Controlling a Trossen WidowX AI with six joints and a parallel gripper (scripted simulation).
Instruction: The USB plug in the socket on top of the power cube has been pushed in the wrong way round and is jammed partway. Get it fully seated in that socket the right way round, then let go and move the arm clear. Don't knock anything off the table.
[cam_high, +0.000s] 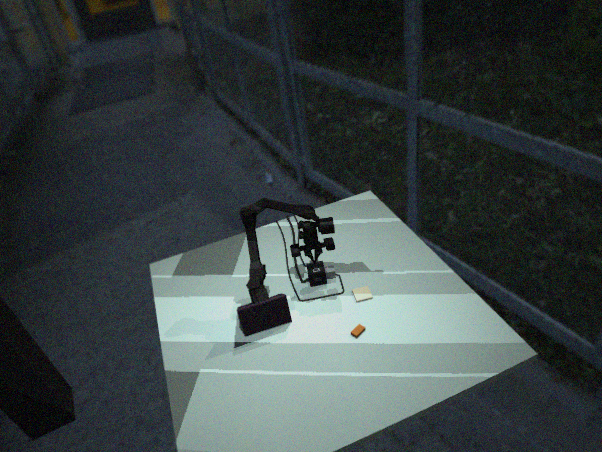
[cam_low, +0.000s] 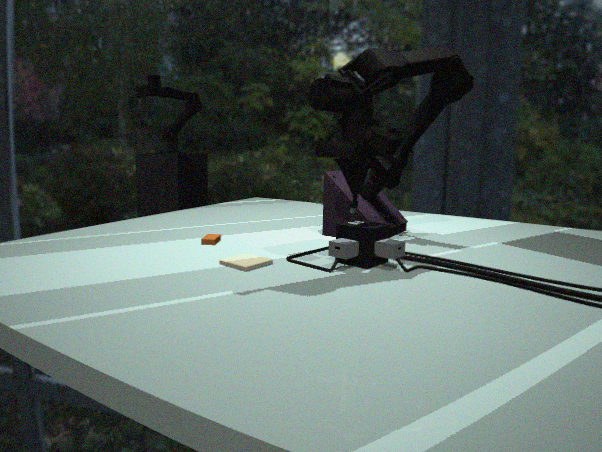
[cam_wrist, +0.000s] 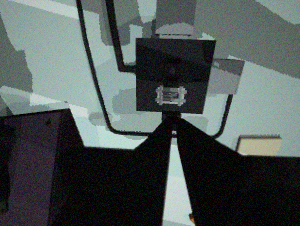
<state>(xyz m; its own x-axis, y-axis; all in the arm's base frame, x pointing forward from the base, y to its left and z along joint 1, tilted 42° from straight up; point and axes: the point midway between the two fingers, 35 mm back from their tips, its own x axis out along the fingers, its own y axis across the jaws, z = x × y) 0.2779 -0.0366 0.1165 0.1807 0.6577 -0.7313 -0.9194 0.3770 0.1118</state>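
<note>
The USB plug lies 2 cm below my gripper tip. The rest, counted from my gripper tip: small orange block (34 cm to the right, 13 cm below, 1 cm behind); beige pad (18 cm to the right, 13 cm below, 12 cm ahead); USB socket (6 cm below).
</note>
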